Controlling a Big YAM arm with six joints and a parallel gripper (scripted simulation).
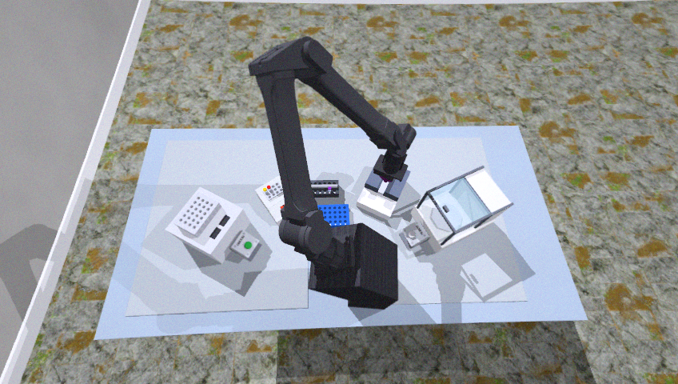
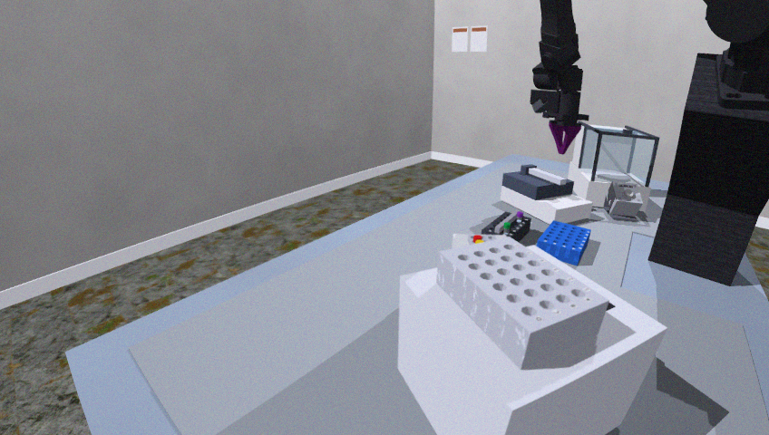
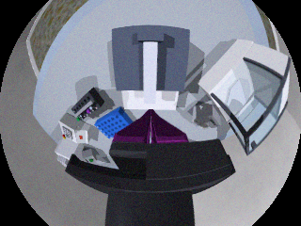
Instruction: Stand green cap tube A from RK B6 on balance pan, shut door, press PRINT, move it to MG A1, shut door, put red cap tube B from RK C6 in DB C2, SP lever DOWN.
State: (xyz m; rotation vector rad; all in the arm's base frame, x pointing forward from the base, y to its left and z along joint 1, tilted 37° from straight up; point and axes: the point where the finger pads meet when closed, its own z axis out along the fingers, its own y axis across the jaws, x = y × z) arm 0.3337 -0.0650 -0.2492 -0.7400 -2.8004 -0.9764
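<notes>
Right now the SP lever is 7 cm below my hand, 3 cm ahead of it and 2 cm to the right of it. The rest, counted from my hand: balance door 20 cm to the right, 13 cm behind, 5 cm above; then blue rack RK 19 cm to the left, 15 cm below, 8 cm behind; then white print key 17 cm behind, 10 cm below, 9 cm to the right.
</notes>
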